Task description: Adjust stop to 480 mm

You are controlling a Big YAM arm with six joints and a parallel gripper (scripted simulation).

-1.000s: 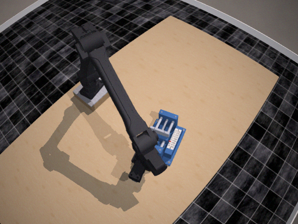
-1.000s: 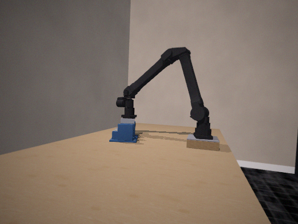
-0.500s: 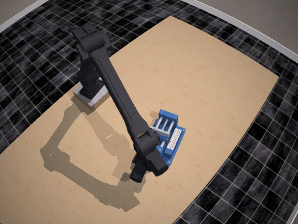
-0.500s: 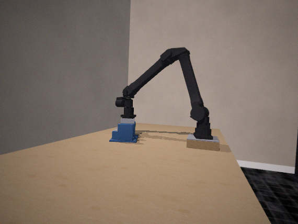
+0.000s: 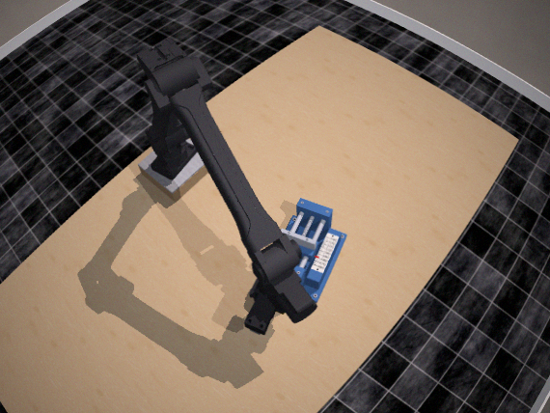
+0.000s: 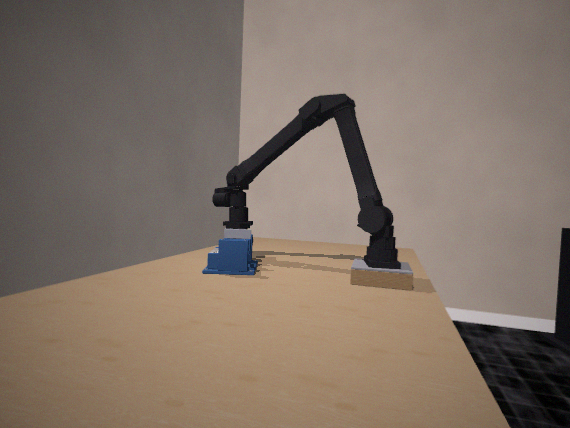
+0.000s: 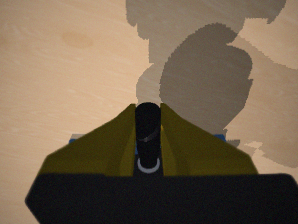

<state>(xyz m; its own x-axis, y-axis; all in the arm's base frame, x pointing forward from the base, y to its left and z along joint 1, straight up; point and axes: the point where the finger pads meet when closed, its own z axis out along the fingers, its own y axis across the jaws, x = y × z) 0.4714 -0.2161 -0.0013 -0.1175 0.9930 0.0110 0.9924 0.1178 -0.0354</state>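
My hand is 10 mm past the black handwheel, 30 mm to the right of it and 10 mm below it. Round my hand: sliding stop block 20 mm behind, 140 mm to the left, 40 mm above; black handwheel handle 10 mm to the left.
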